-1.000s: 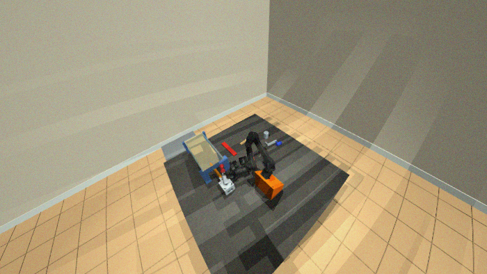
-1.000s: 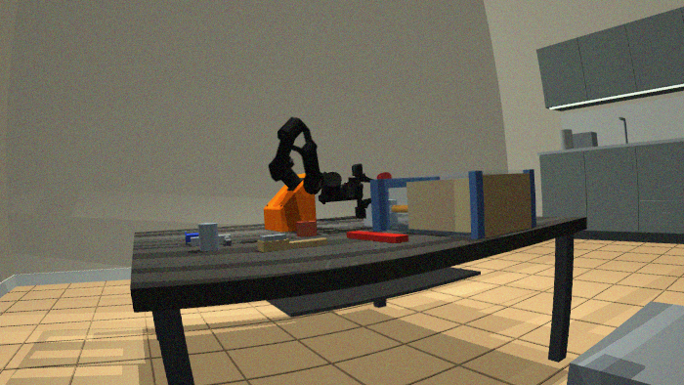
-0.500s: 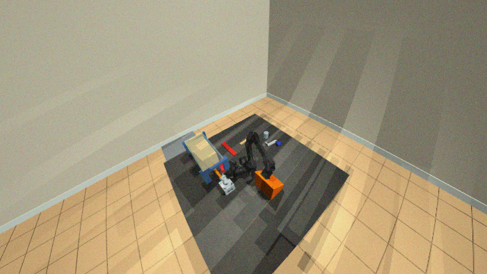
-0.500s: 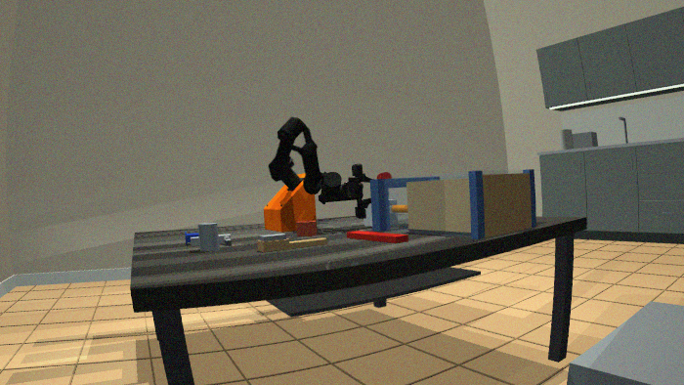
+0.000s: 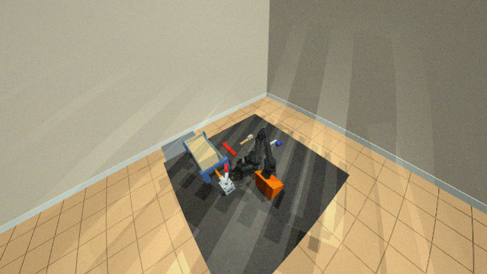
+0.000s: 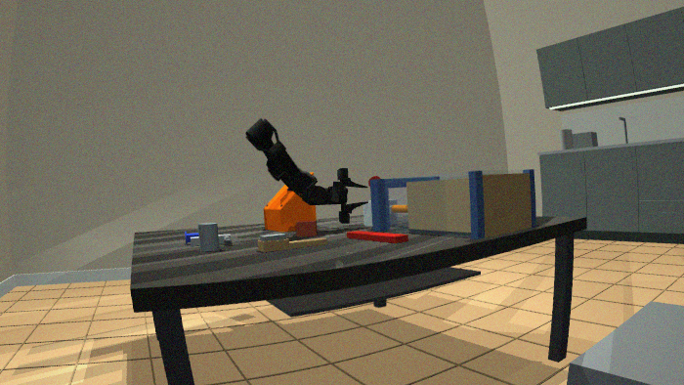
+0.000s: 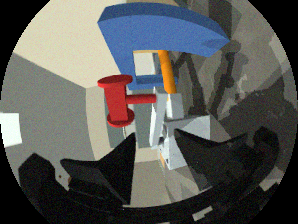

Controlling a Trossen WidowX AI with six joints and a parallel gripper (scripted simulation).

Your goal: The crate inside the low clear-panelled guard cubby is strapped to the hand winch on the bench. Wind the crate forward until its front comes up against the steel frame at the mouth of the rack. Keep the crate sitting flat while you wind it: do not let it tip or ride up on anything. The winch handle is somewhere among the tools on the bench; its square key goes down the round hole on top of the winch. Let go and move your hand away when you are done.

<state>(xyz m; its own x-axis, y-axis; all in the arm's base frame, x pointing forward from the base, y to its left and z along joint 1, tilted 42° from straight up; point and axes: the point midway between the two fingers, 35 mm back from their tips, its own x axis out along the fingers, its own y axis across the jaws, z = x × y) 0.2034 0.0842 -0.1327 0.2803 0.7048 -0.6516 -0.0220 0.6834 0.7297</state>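
Right now my gripper tip is 8 cm above the grey winch, 6 cm to the right of it and 5 cm past it. The rest, counted from my gripper tip: wooden-handled tool: 41 cm to the right, 31 cm ahead, 9 cm below; then clear-panelled cubby: 37 cm ahead, 8 cm to the left; then flat red bar: 33 cm ahead, 17 cm to the right, 11 cm below.
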